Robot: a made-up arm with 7 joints. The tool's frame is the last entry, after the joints. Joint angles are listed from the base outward.
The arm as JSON. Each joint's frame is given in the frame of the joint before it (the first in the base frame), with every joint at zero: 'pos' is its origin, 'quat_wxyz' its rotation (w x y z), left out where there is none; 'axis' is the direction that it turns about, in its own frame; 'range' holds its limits. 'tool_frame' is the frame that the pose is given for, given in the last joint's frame.
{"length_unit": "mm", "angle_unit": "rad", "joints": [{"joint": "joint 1", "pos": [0.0, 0.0, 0.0], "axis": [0.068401, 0.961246, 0.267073], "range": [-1.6, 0.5]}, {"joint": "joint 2", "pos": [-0.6, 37.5, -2.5], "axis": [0.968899, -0.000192, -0.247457], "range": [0.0, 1.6]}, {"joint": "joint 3", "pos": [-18.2, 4.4, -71.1], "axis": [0.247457, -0.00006, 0.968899], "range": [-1.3, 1.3]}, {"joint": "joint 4", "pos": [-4.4, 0.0, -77.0], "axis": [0.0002, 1.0, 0.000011], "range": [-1.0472, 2.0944]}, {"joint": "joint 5", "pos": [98.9, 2.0, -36.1], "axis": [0.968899, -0.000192, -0.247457], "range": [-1.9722, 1.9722]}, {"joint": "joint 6", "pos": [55.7, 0.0, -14.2], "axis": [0.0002, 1.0, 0.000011], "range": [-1.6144, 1.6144]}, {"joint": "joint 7", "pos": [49.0, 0.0, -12.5], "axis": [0.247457, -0.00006, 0.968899], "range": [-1.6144, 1.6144]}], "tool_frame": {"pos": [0.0, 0.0, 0.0], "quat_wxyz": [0.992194, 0.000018, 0.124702, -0.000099]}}
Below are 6 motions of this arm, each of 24 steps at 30 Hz.
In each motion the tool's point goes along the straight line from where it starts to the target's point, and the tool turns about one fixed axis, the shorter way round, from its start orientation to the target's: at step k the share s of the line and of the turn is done. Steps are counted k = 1, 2, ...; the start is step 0. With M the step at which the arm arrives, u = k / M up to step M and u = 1 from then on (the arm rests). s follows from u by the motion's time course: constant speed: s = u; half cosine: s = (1 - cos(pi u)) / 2; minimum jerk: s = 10 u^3 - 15 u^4 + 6 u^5.
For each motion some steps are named. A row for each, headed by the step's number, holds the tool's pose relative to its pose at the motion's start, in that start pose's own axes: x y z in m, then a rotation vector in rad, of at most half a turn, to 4 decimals.
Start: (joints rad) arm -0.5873 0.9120 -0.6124 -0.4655 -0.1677 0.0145 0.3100
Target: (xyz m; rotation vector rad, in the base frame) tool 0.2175 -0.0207 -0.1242 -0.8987 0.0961 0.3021
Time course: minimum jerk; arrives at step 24
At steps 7, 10, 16, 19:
7: -0.0005 -0.0050 -0.0065 -0.2145 0.0664 0.1548
10: -0.0010 -0.0115 -0.0147 -0.4884 0.1511 0.3524
16: -0.0023 -0.0261 -0.0335 -1.1132 0.3445 0.8033
19: -0.0028 -0.0309 -0.0397 -1.3180 0.4079 0.9511

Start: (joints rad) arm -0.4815 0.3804 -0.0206 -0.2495 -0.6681 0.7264 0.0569
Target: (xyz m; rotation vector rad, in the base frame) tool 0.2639 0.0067 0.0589 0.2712 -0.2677 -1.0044
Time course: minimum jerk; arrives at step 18
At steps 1, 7, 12, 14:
1: 0.0000 -0.0001 0.0002 0.0010 -0.0007 -0.0010
7: -0.0047 -0.0165 0.0412 0.1819 -0.1235 -0.1942
12: -0.0124 -0.0436 0.1090 0.4817 -0.3271 -0.5142
14: -0.0145 -0.0509 0.1274 0.5631 -0.3823 -0.6010

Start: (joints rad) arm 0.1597 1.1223 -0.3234 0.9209 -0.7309 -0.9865 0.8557
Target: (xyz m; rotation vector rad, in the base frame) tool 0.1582 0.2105 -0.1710 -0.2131 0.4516 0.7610
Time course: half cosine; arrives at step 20
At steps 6, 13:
6: -0.0004 -0.0179 0.0182 -0.1362 0.1712 -0.0782
13: -0.0014 -0.0633 0.0643 -0.4806 0.6040 -0.2759

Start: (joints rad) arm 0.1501 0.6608 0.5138 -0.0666 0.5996 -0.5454 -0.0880
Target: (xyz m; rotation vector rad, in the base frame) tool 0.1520 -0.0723 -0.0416 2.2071 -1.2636 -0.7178
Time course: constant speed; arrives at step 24
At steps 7, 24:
7: 0.0108 0.0050 0.0813 0.3013 -0.2961 0.0390
24: 0.0372 0.0172 0.2788 1.0329 -1.0152 0.1337

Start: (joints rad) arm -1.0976 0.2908 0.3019 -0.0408 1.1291 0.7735 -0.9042
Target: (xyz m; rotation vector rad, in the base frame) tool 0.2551 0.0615 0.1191 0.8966 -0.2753 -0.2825
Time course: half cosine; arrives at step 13
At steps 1, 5, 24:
1: -0.0005 0.0001 0.0010 0.0026 -0.0091 -0.0022
5: -0.0114 0.0020 0.0214 0.0582 -0.2026 -0.0483
24: -0.0352 0.0063 0.0663 0.1802 -0.6277 -0.1496

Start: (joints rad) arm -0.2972 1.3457 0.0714 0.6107 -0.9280 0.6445 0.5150
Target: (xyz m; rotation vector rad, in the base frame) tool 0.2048 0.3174 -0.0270 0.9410 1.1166 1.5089
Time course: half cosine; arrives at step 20
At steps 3, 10, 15, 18, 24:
3: 0.0001 0.0014 0.0021 0.0264 0.0119 0.0305
10: 0.0013 0.0126 0.0196 0.2421 0.1089 0.2799
15: 0.0022 0.0214 0.0335 0.4133 0.1858 0.4778
18: 0.0025 0.0245 0.0383 0.4724 0.2124 0.5460
24: 0.0026 0.0251 0.0393 0.4842 0.2177 0.5597

